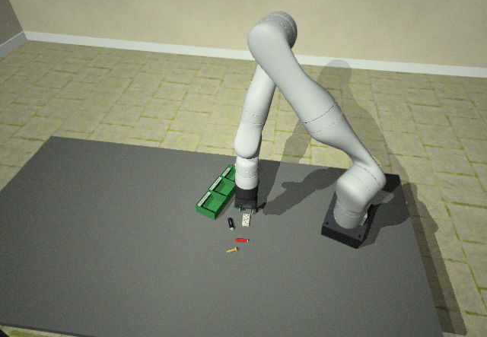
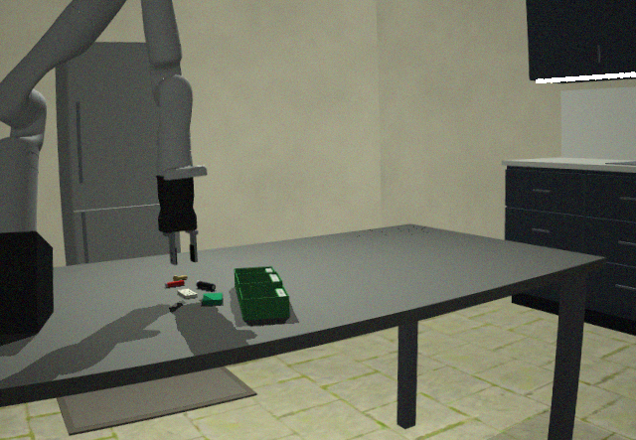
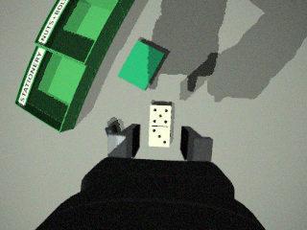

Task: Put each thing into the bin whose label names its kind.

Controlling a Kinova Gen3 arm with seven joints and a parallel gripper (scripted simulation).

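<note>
Right now the white domino-like tile is 80 mm below my hand. Round my hand: red cylinder 90 mm to the left, 80 mm below; green block 80 mm below, 70 mm to the right, 30 mm ahead; black battery 80 mm below, 50 mm ahead, 30 mm to the left.
</note>
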